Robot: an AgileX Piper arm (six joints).
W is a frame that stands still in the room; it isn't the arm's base.
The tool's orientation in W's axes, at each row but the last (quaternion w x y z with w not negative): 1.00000, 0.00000, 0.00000, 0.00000; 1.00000, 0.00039, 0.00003, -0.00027; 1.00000, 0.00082, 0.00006, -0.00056; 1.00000, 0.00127, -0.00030, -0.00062; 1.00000, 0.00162, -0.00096, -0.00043; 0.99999, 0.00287, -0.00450, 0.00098; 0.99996, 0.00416, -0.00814, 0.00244; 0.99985, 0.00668, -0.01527, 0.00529; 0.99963, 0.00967, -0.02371, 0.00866; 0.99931, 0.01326, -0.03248, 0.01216; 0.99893, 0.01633, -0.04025, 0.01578; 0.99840, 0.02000, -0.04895, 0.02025
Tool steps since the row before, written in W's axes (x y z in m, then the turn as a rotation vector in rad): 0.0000, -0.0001, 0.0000, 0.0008, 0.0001, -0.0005; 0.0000, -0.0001, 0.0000, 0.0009, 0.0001, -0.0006; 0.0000, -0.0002, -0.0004, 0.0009, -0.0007, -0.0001; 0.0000, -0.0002, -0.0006, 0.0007, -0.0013, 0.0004; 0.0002, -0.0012, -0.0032, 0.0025, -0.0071, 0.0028; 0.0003, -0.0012, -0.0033, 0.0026, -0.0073, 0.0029; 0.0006, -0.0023, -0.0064, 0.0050, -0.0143, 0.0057; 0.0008, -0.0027, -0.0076, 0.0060, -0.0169, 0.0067; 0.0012, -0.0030, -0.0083, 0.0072, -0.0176, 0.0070; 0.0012, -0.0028, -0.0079, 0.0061, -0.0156, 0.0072; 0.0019, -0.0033, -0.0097, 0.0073, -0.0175, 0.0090; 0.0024, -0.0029, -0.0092, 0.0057, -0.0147, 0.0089
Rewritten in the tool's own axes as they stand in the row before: 0.0000, -0.0001, 0.0000, 0.0008, 0.0001, -0.0005; 0.0000, -0.0001, 0.0000, 0.0009, 0.0001, -0.0006; 0.0000, -0.0002, -0.0004, 0.0009, -0.0007, -0.0001; 0.0000, -0.0002, -0.0006, 0.0007, -0.0013, 0.0004; 0.0002, -0.0012, -0.0032, 0.0025, -0.0071, 0.0028; 0.0003, -0.0012, -0.0033, 0.0026, -0.0073, 0.0029; 0.0005, -0.0024, -0.0064, 0.0050, -0.0143, 0.0057; 0.0005, -0.0028, -0.0076, 0.0060, -0.0169, 0.0067; 0.0008, -0.0032, -0.0083, 0.0072, -0.0176, 0.0070; 0.0006, -0.0030, -0.0079, 0.0062, -0.0156, 0.0072; 0.0010, -0.0037, -0.0097, 0.0075, -0.0174, 0.0090; 0.0014, -0.0033, -0.0093, 0.0060, -0.0146, 0.0089
